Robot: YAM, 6 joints.
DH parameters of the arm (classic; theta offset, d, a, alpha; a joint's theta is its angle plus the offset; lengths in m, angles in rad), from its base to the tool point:
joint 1: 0 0.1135 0.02 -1.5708
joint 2: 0 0 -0.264 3.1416
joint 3: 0.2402 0 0.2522 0
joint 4: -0.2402 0 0.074 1.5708
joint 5: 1.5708 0 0 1.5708
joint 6: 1.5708 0.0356 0 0
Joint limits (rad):
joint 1: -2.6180..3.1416
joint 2: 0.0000..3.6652
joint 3: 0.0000..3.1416
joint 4: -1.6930..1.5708
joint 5: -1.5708..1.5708
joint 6: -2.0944..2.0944
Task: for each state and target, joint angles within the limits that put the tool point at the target. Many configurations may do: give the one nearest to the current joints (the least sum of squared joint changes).
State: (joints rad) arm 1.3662 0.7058 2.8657 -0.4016 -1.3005 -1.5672
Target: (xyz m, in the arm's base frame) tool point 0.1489 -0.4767 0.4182
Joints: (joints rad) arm 1.9364 0.5204 2.9904 -0.1739 -1.0774 -1.5672
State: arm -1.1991 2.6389 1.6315 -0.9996 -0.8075 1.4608
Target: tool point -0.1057 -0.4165 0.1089
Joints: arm -1.8779 2.3457 1.7215 -1.0432 -0.7842 1.4608
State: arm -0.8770 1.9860 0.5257 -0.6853 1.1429 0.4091
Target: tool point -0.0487 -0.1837 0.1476
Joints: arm -1.6504 1.4723 0.6198 -0.8775 1.2640 0.4091
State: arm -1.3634 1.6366 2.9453 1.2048 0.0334 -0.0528
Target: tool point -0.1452 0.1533 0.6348
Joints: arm -0.8330 1.4194 3.0909 1.2616 0.1219 -0.0528
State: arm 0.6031 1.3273 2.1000 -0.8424 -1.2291 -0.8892
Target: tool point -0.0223 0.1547 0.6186
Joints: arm 1.4950 1.3668 2.2770 -0.7161 -1.2655 -0.8892
